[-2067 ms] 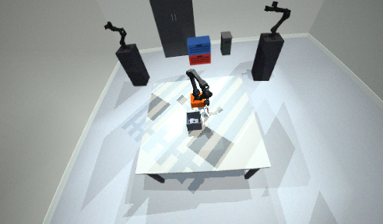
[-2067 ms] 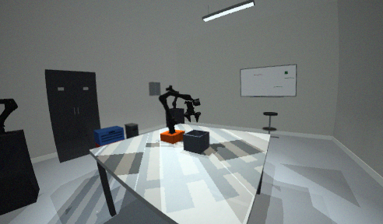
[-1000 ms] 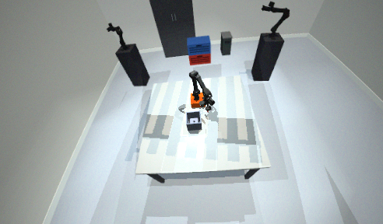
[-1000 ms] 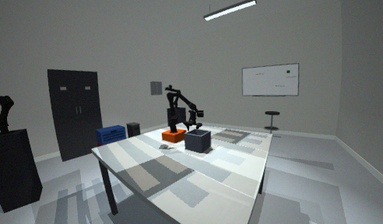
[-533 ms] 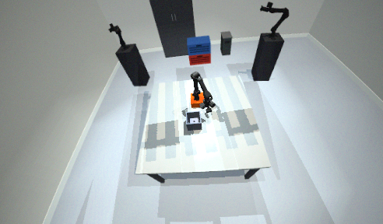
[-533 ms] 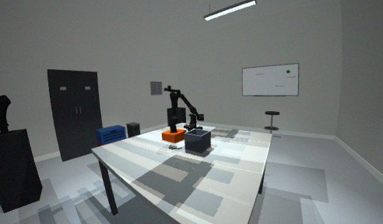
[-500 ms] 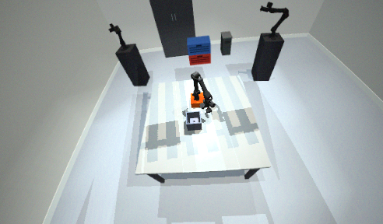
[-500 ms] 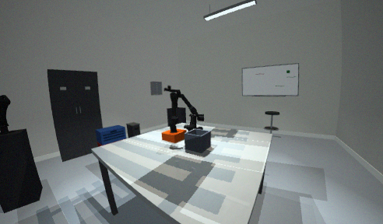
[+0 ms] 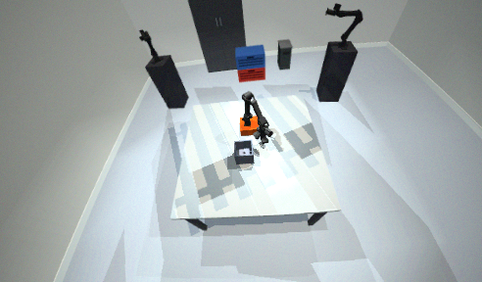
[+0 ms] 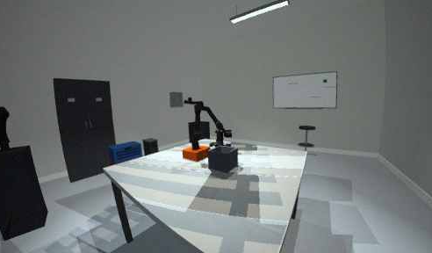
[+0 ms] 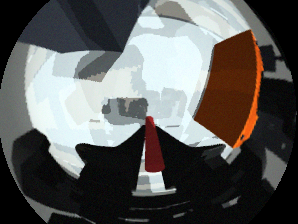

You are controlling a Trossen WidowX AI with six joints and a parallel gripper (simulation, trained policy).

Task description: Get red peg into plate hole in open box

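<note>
My gripper tip is now 170 mm short of the grey plate, 160 mm to the left of it and 30 mm below it. The rest, counted from my gripper tip: red peg (20 mm above).
</note>
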